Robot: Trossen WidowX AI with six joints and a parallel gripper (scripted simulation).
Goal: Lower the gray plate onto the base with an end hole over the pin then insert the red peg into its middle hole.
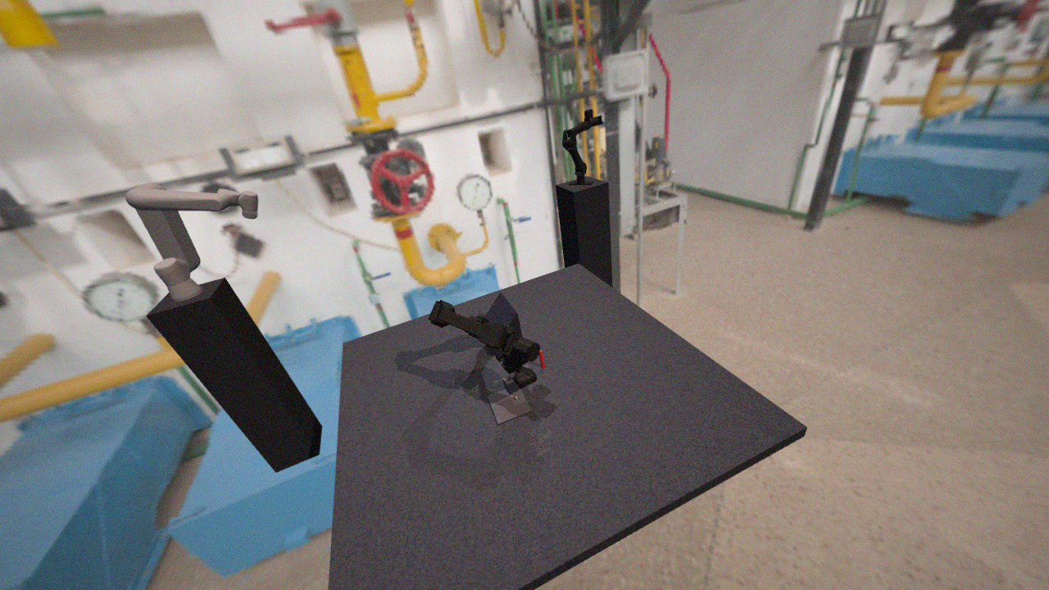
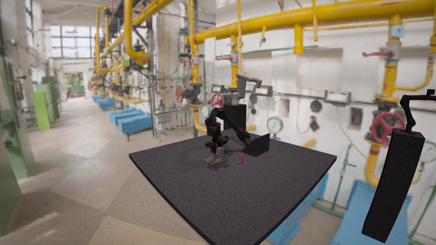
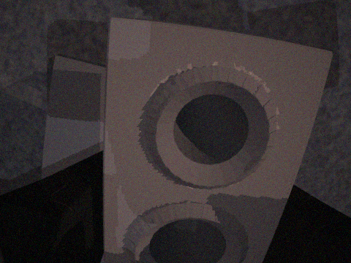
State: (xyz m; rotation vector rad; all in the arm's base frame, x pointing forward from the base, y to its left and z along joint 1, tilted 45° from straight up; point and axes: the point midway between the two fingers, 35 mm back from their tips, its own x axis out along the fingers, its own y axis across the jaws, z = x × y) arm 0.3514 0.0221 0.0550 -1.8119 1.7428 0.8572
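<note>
My gripper tip is 20 mm past the gray base, 30 mm to the left of it and 80 mm above it. Round my gripper tip: gray plate: 30 mm above; then red peg: 120 mm behind, 130 mm to the left, 40 mm below.
</note>
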